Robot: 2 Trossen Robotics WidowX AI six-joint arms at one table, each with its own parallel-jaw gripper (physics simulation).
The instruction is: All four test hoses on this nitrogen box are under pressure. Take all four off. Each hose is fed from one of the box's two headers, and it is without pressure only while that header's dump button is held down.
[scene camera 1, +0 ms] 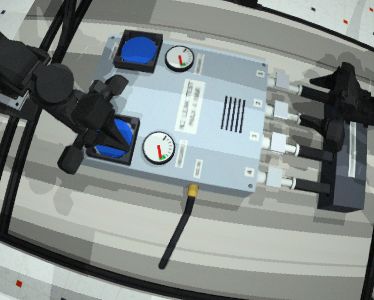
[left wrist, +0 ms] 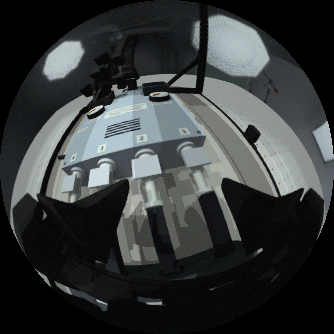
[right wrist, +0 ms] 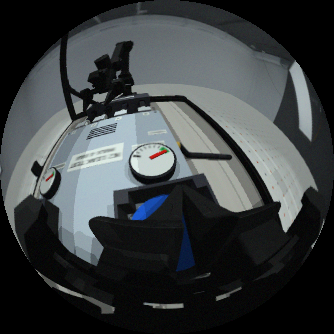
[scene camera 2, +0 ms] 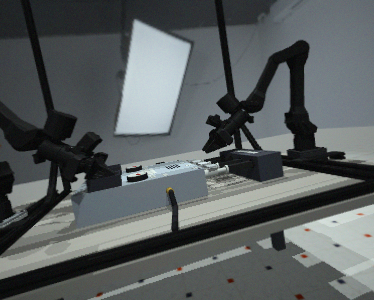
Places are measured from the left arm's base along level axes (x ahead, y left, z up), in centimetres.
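Where they show: left gripper, fingertip midpoint: (scene camera 1: 305,98) (left wrist: 176,183) (right wrist: 93,107) (scene camera 2: 204,151); right gripper, fingertip midpoint: (scene camera 1: 129,149) (left wrist: 93,103) (right wrist: 179,188) (scene camera 2: 118,177); left arm's base, origin of the base link: (right wrist: 126,94) (scene camera 2: 305,148); right arm's base, origin of the base link: (left wrist: 132,88).
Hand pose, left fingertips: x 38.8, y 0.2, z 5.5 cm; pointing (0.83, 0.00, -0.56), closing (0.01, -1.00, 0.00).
Observation:
Each offset is from my left fingertips to the centre of the thing. "spot": to the spot under its first point.
The pale blue box (scene camera 1: 210,165) (scene camera 2: 145,200) has hoses fitted at all four ports, with white connectors 1 @[dx +5.3, dy -3.1, dz -4.2 cm] (scene camera 1: 282,80) (left wrist: 197,157), 2 (scene camera 1: 281,109) (left wrist: 146,166), 3 (scene camera 1: 279,142) (left wrist: 100,176) and 4 @[dx +0.3, dy +17.3, dz -4.2 cm] (scene camera 1: 274,177) (left wrist: 70,183). My right gripper (scene camera 1: 126,148) (right wrist: 179,188) is shut and empty, its tips inside the frame of the lower blue button @[dx +30.2, dy +23.6, dz -1.8 cm] (scene camera 1: 120,131) (right wrist: 150,206); contact is hidden. The upper blue button @[dx +34.8, dy +5.2, dz -1.8 cm] (scene camera 1: 139,50) is uncovered. Both gauges (scene camera 1: 159,147) (scene camera 1: 179,58) have red needles at green. My left gripper (scene camera 1: 307,100) (left wrist: 176,183) is open above hoses 1 and 2, behind their connectors.
A dark block @[spot: dx -15.4, dy +14.0, dz -2.3 cm] (scene camera 1: 342,192) (scene camera 2: 267,166) holds the far ends of the hoses, partly beneath my left arm. A black supply hose @[spot: dx +12.6, dy +32.5, dz -8.9 cm] (scene camera 1: 179,227) (scene camera 2: 174,212) bends out from a brass fitting @[spot: dx +13.3, dy +25.2, dz -5.4 cm] (scene camera 1: 193,190) on the box's lower side. Black frame rails (scene camera 2: 200,226) edge the table.

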